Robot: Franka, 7 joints.
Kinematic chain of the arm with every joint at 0, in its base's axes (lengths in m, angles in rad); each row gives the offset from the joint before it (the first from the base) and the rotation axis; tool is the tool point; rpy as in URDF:
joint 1: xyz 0 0 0.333 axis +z
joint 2: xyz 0 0 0 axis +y
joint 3: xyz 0 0 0.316 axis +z
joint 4: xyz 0.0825 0 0 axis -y
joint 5: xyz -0.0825 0 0.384 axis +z
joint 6: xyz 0 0 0 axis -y
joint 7: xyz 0.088 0 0 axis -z
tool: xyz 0 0 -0.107 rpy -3.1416 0 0
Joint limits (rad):
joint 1: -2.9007..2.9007
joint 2: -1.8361..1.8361
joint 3: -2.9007..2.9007
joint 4: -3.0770..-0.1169
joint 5: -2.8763..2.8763
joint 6: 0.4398..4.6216
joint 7: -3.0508..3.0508
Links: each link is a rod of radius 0.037 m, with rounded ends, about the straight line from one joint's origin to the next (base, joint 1, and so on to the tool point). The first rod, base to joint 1, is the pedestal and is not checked.
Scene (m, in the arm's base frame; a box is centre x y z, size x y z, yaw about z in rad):
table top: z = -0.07
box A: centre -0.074 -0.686 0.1 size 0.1 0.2 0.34 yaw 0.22
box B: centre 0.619 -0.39 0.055 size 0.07 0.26 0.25 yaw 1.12
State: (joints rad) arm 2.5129 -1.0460 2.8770 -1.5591 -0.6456 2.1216 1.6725
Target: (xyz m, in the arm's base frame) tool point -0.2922 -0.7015 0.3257
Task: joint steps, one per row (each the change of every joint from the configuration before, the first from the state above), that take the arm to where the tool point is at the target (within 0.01 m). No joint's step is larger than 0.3 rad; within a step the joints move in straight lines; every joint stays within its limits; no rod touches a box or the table.
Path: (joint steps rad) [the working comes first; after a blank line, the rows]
Joints at the target: 1.7581 -0.9286 2.3561 -1.3082 -0.6892 2.1970 1.6725
Straight joint move there: touches box A.

1: -0.2178 0.2405 -0.2054 0.0080 -0.0014 -0.0628 0.0000
2: -0.2179 0.2406 -0.2053 0.0080 -0.0013 -0.0628 0.0000
3: -0.1595 -0.1819 -0.0551 0.1175 -0.0205 0.1005 0.0000
4: -0.1596 -0.1818 -0.0551 0.1174 -0.0204 0.1005 0.0000

